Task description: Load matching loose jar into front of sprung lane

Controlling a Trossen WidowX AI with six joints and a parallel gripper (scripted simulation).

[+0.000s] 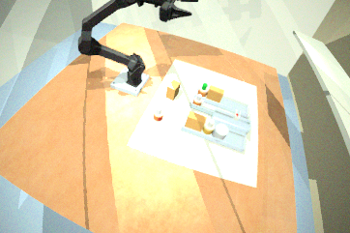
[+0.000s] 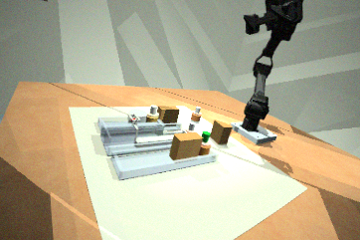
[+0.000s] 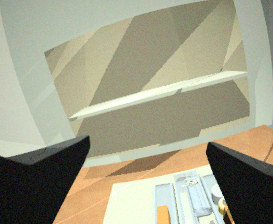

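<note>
Now: the green-lidded jar 11 cm ahead of my gripper tip, 6 cm to the left of it and 40 cm below it. Round my gripper tip: grey lane unit 27 cm ahead, 3 cm to the right, 42 cm below; pusher plate 23 cm ahead, 4 cm to the right, 39 cm below.
</note>
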